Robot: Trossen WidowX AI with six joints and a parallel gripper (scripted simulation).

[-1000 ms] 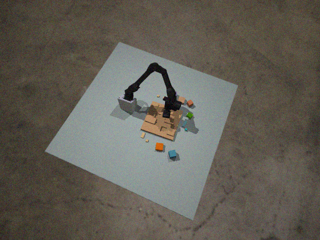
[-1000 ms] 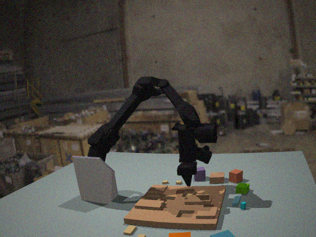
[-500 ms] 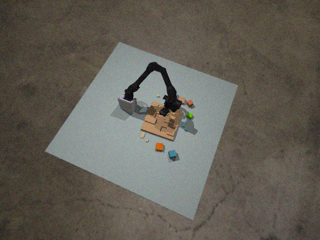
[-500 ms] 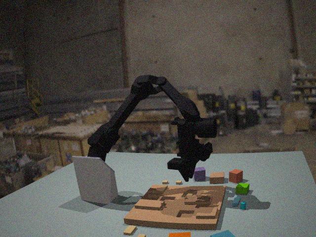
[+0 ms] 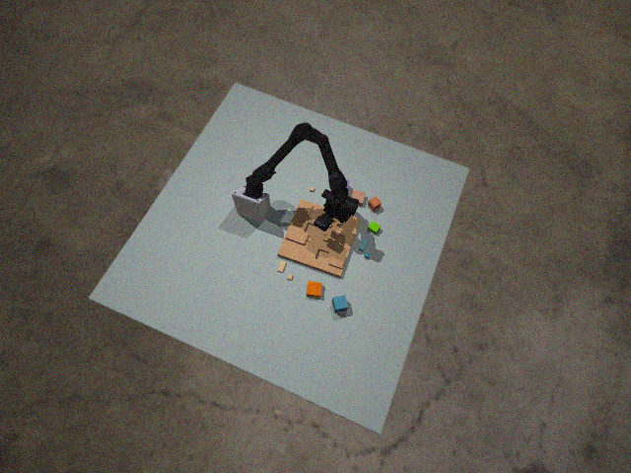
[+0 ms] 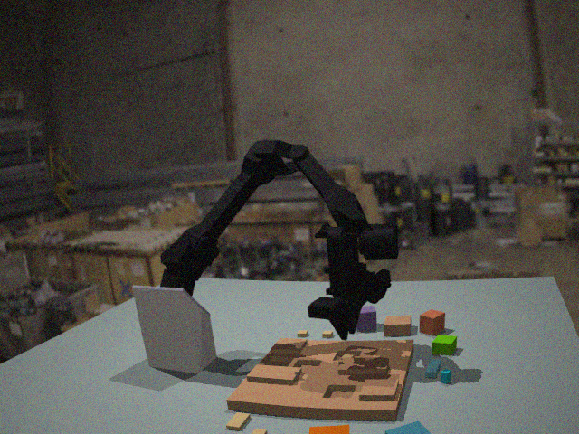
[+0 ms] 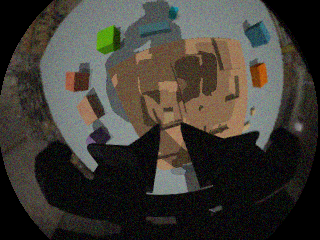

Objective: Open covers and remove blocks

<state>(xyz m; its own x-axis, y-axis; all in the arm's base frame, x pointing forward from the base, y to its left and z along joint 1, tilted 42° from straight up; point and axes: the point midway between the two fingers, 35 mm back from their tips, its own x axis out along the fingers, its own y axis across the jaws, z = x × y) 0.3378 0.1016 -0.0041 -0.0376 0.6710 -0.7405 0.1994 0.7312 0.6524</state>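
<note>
The small tan bar lies 120 mm behind my gripper tip, 270 mm to the right of it and 60 mm below it. Round my gripper tip: peach block 70 mm ahead, 190 mm to the left, 50 mm below; light blue bar 180 mm ahead, 20 mm to the right, 60 mm below; tan puzzle board 20 mm behind, 70 mm to the right, 40 mm below.
</note>
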